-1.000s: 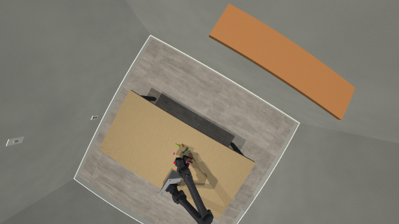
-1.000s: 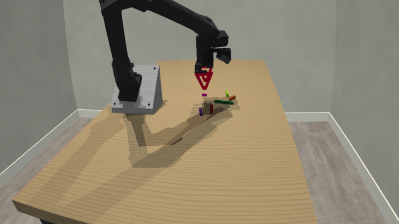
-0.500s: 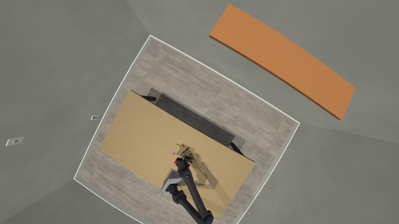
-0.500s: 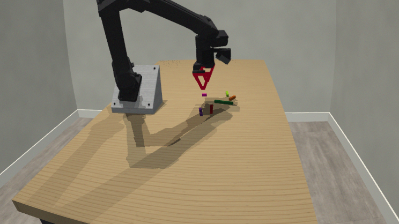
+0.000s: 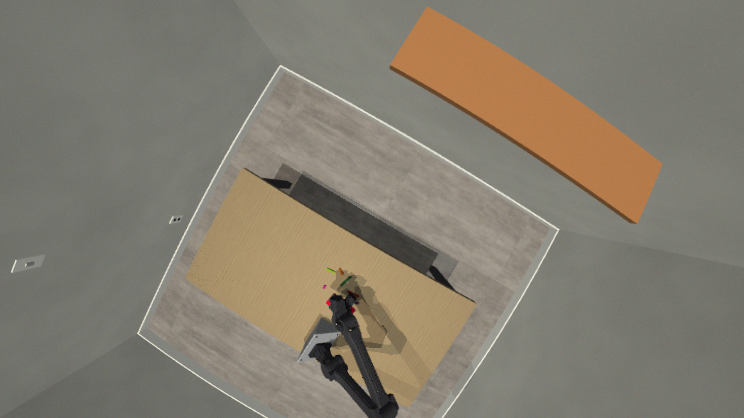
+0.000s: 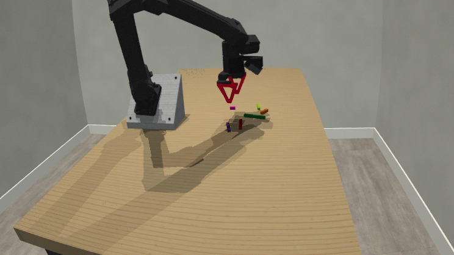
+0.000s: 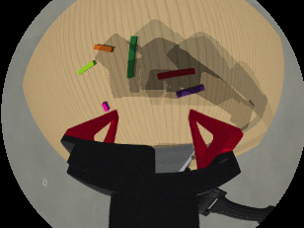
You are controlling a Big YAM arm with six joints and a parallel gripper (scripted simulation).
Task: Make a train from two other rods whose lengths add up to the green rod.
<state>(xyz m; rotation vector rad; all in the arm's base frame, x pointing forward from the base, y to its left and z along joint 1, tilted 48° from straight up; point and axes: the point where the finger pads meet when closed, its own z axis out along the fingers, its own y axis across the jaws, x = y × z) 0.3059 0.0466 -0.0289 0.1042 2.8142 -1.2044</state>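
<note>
Right now the purple rod is 1 cm behind my hand, 7 cm to the right of it and 9 cm below it. Round my hand: red rod 3 cm ahead, 4 cm to the right, 9 cm below; then magenta rod 3 cm behind, 11 cm to the left, 9 cm below; then green rod 7 cm ahead, 3 cm to the left, 9 cm below.
</note>
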